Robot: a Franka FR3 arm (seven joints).
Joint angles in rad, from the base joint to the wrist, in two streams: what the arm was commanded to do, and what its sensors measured. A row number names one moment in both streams.
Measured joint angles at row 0: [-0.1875 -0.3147 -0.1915 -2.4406 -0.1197 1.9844 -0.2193]
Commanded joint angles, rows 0 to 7: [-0.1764 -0.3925 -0.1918 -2.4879 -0.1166 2.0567 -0.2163]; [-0.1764 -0.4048 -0.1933 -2.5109 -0.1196 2.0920 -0.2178]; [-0.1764 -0.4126 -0.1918 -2.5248 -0.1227 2.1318 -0.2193]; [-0.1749 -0.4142 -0.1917 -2.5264 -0.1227 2.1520 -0.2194]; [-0.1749 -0.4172 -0.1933 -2.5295 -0.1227 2.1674 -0.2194]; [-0.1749 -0.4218 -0.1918 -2.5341 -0.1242 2.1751 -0.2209]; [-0.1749 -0.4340 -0.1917 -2.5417 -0.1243 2.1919 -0.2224]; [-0.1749 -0.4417 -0.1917 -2.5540 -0.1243 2.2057 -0.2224]
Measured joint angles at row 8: [-0.1870 -0.3714 -0.1892 -2.5112 -0.1197 2.1606 -0.2205]
